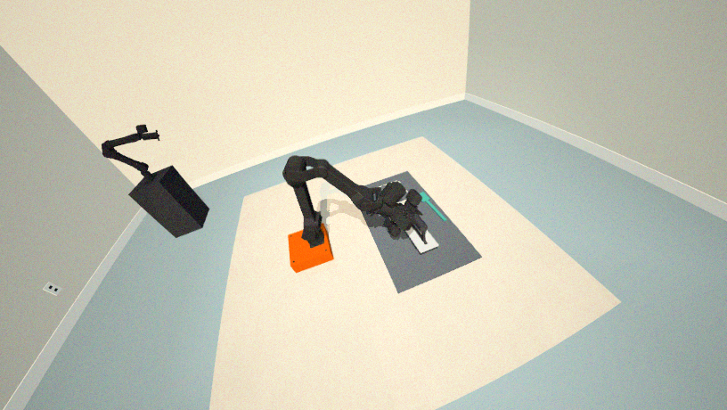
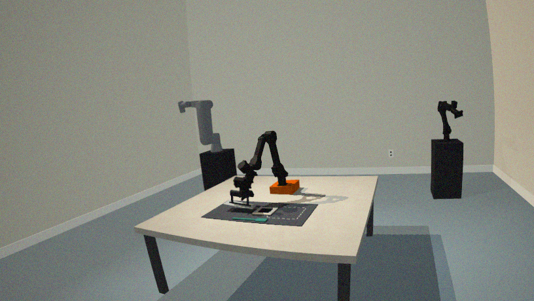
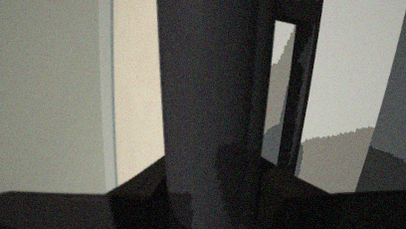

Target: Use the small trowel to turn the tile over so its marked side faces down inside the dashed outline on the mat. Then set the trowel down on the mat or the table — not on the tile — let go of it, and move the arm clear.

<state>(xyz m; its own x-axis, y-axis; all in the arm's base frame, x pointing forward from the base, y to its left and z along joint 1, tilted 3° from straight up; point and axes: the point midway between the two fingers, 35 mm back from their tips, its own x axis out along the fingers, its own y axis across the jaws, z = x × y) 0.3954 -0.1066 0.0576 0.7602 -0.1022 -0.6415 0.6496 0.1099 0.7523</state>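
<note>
Now: the grey mat 20 mm behind my gripper tip, 110 mm to the left of it and 100 mm below it. Also, from my gripper tip: small trowel: 30 mm behind, 10 mm below; teal bar: 120 mm ahead, 130 mm to the left, 80 mm below; tile: 30 mm behind, 140 mm to the left, 80 mm below.
</note>
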